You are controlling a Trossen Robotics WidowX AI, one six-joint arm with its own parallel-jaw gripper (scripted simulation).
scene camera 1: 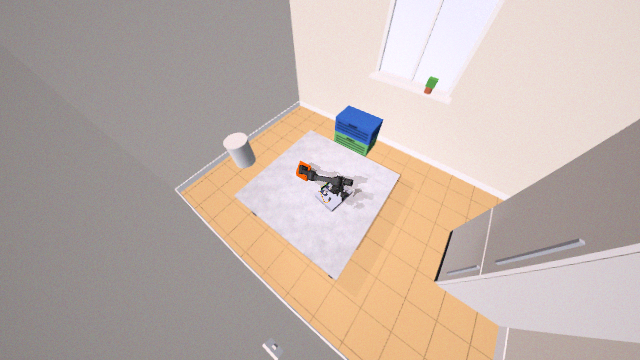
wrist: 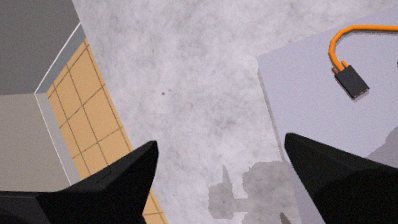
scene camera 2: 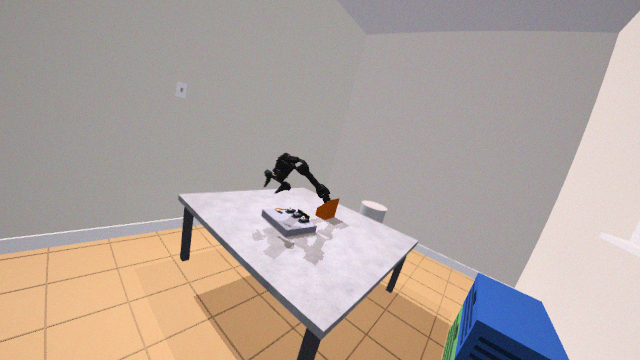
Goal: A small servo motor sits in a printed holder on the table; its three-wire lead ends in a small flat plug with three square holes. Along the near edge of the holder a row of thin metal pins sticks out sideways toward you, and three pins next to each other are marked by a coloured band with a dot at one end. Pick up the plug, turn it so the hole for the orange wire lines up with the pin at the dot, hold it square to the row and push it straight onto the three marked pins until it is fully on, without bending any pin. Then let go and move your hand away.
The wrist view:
my gripper: 221, 143
holder: 306, 98
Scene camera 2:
holder: 288, 226
